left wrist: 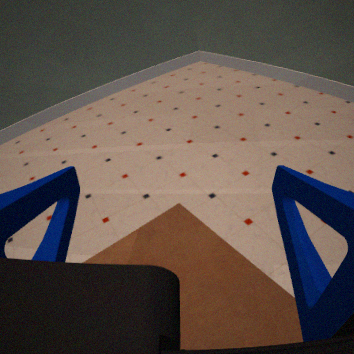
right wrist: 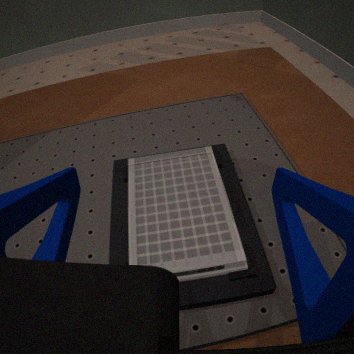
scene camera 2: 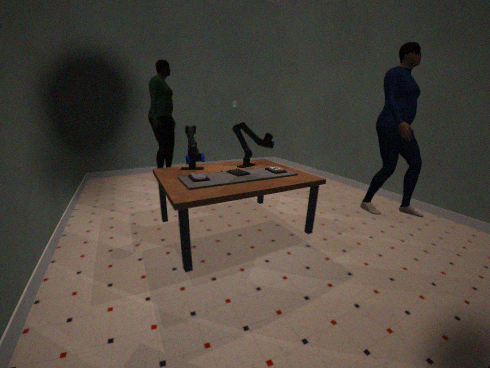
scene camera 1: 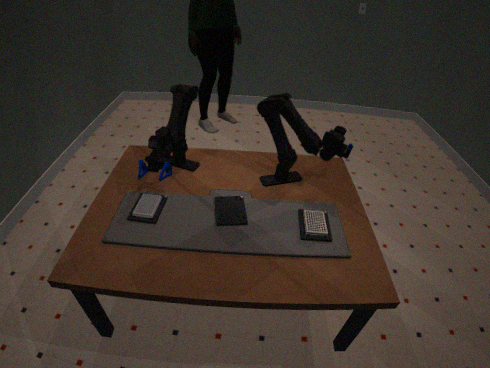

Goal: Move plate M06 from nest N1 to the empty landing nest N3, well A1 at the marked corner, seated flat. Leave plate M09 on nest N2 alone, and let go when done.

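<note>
Plate M06 (scene camera 1: 148, 205) (scene camera 2: 198, 176) (right wrist: 175, 210), pale with a clear grid top, lies in the dark nest N1 (scene camera 1: 142, 219) (right wrist: 119, 210) at picture left; its label is too blurred to read. The empty dark landing nest N3 (scene camera 1: 230, 210) (scene camera 2: 238, 172) is in the middle. Plate M09 (scene camera 1: 315, 222) (scene camera 2: 275, 169), pale with round wells, lies in nest N2 (scene camera 1: 316, 238) at picture right. My right gripper (scene camera 1: 152, 177) (scene camera 2: 195, 158) (right wrist: 175, 178) is open and empty, above and behind M06. My left gripper (scene camera 1: 350, 148) (left wrist: 175, 176) is open and empty, beyond the table's right edge, far from the plates.
The nests stand on a grey perforated board (scene camera 1: 270, 242) (right wrist: 45, 150) on the wooden table (scene camera 1: 225, 277) (scene camera 2: 250, 191) (left wrist: 225, 300). A person in green (scene camera 1: 215, 60) (scene camera 2: 161, 102) stands behind the table. A person in blue (scene camera 2: 397, 100) is to the right in scene camera 2.
</note>
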